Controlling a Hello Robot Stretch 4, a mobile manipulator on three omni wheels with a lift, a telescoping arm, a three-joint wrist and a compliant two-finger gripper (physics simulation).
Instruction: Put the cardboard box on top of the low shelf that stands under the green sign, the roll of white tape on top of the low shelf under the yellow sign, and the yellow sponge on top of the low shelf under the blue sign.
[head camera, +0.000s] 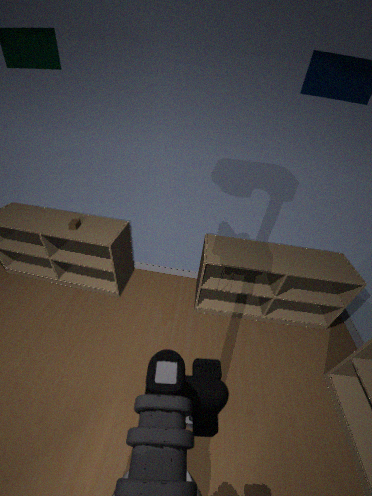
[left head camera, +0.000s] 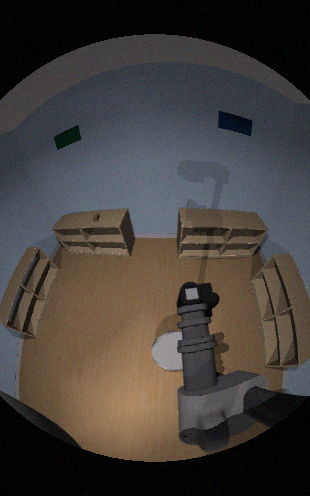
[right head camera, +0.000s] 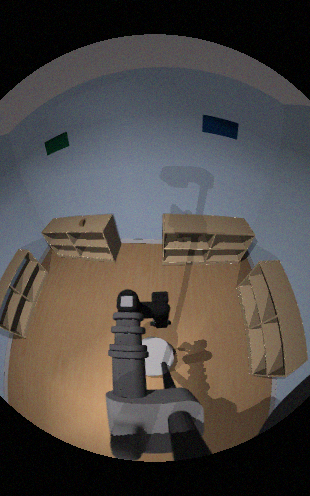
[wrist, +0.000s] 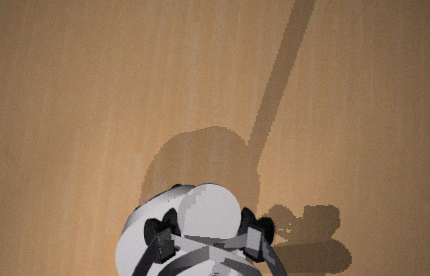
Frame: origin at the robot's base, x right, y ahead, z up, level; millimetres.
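Where they show: gripper, fingertip midpoint: (head camera: 192, 425) (wrist: 209, 224); robot's base, link origin: (left head camera: 172, 349) (right head camera: 152, 355).
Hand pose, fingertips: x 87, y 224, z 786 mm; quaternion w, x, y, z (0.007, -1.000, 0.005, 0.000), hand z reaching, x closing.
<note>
Things, the pixels of their top centre, and the offset from my fingertips. Level surfaces: height alone.
- white tape, top centre: (wrist: 209, 216) dx +0, dy +14, dz +35 mm
- small brown cardboard box, top centre: (head camera: 74, 221) (left head camera: 95, 215) (right head camera: 81, 220) dx -943, dy +1256, dz -153 mm
- low shelf, surface height: dz -204 mm
- blue sign, top centre: (head camera: 350, 56) (right head camera: 221, 118) (left head camera: 235, 114) dx +757, dy +1317, dz +1038 mm
My gripper (wrist: 209, 224) is shut on the roll of white tape (wrist: 210, 204), a pale round disc between the fingertips in the wrist view, above the floor. The small brown cardboard box (head camera: 74, 223) (left head camera: 96, 217) (right head camera: 82, 222) sits on top of the low shelf (head camera: 102, 231) (left head camera: 114, 218) (right head camera: 102, 224) under the green sign (head camera: 32, 48) (left head camera: 68, 137) (right head camera: 57, 143). The low shelf (head camera: 305, 260) (left head camera: 242, 219) (right head camera: 227, 225) under the blue sign (head camera: 337, 77) (left head camera: 235, 123) (right head camera: 220, 127) has no object on its top. The yellow sponge and yellow sign do not show.
Another low shelf (head camera: 350, 400) (left head camera: 292, 280) (right head camera: 287, 310) stands along the right wall. A further low shelf (left head camera: 15, 285) stands at the left wall. The robot's white round base (left head camera: 166, 351) (right head camera: 159, 356) is below the arm. Shadows of the robot fall on the wall and the blue-sign shelf.
</note>
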